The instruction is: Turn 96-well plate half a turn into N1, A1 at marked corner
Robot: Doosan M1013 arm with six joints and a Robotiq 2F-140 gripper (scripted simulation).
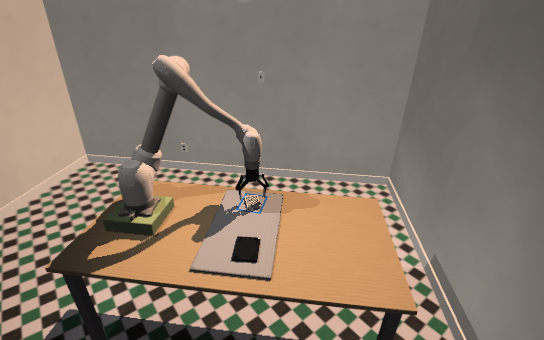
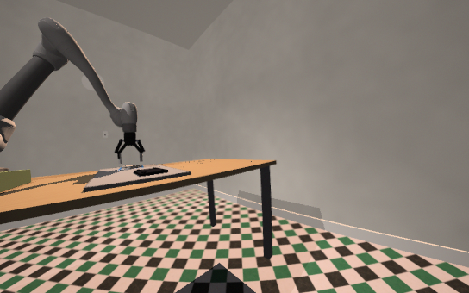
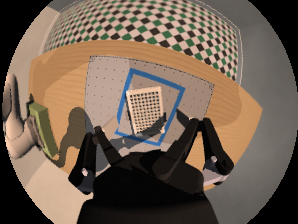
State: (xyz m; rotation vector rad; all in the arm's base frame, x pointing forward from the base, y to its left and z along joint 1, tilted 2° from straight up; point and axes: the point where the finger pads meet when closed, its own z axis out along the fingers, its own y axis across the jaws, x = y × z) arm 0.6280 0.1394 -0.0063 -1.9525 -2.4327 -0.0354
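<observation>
My hand is 40 mm above the white 96-well plate. From my hand the other things lie so: black plate nest N1: 410 mm to the right, 40 mm below, 10 mm behind.
</observation>
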